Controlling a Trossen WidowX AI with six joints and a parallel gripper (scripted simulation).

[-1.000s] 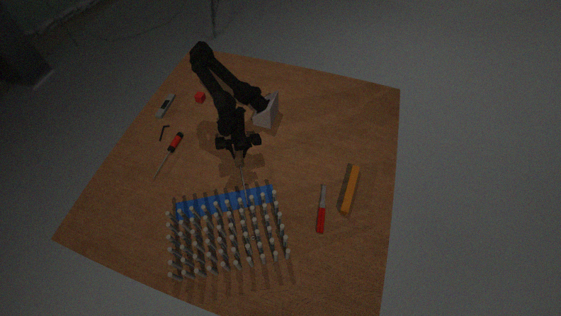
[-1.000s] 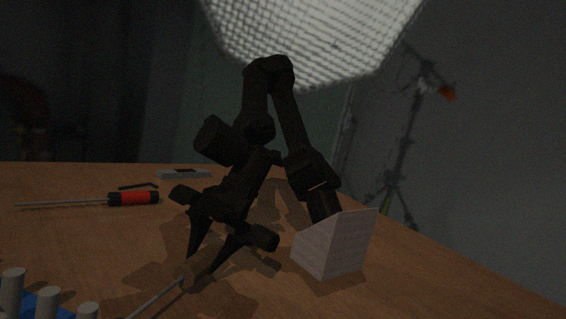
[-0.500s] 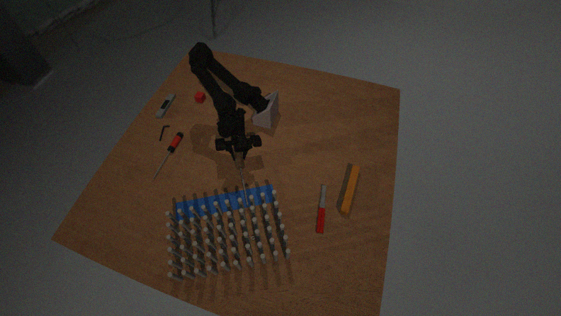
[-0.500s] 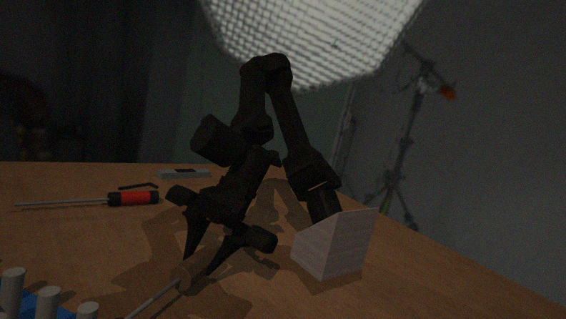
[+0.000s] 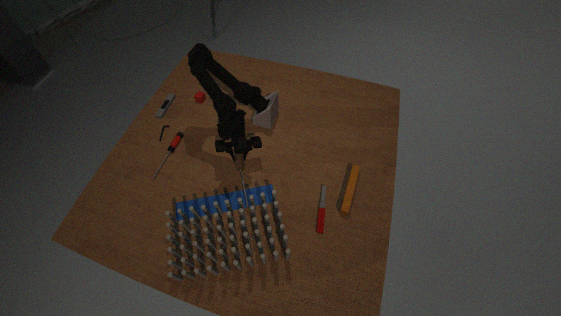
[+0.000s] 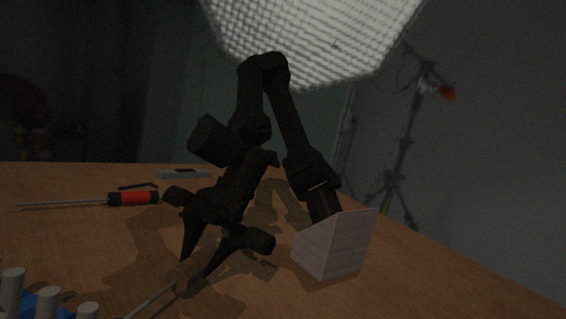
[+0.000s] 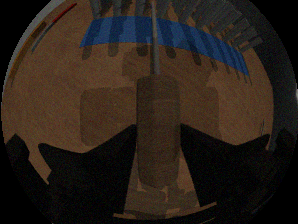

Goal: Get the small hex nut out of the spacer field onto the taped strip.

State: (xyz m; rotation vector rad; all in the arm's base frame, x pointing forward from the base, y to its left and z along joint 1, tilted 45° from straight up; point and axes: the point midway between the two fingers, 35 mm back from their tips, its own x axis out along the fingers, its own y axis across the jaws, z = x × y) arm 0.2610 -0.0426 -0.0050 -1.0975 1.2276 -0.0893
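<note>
Now: the blue taped strip 18 cm ahead of my gripper tip and 3 cm below it. From my gripper tip the other things lie so: black hex key (43 cm to the right, 9 cm behind, 3 cm below); red-and-grey tool (38 cm to the left, 10 cm ahead, 3 cm below); red cube (34 cm to the right, 32 cm behind, 1 cm below).
</note>
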